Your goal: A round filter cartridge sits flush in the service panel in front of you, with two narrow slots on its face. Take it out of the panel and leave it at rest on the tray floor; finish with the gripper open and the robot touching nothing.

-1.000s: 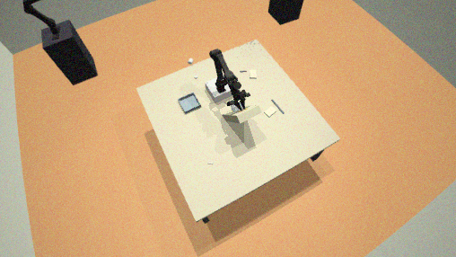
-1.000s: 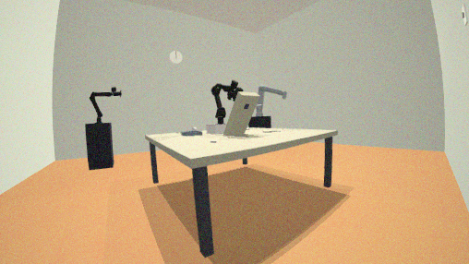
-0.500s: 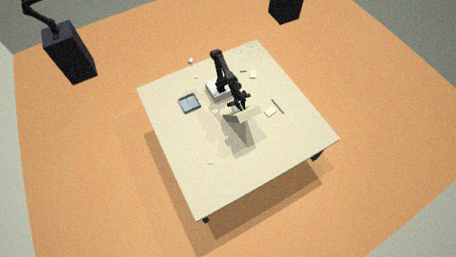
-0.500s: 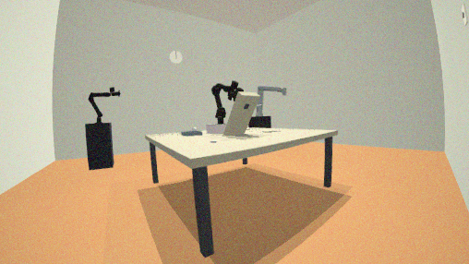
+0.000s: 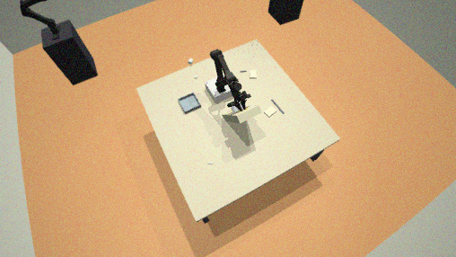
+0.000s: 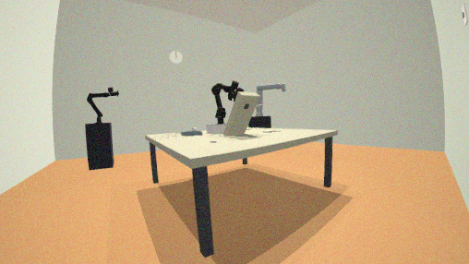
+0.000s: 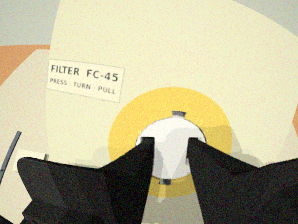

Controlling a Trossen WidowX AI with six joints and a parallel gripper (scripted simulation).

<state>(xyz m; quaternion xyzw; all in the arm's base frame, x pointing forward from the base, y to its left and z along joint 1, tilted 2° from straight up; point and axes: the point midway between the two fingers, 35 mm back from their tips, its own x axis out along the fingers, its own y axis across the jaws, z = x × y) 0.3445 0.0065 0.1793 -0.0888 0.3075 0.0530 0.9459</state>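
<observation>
My gripper tip is 1 cm short of the white round filter cartridge and 1 cm above it. Also, from my gripper tip: service panel 8 cm below, 4 cm behind; blue-grey tray 41 cm behind, 30 cm to the right, 24 cm below.
</observation>
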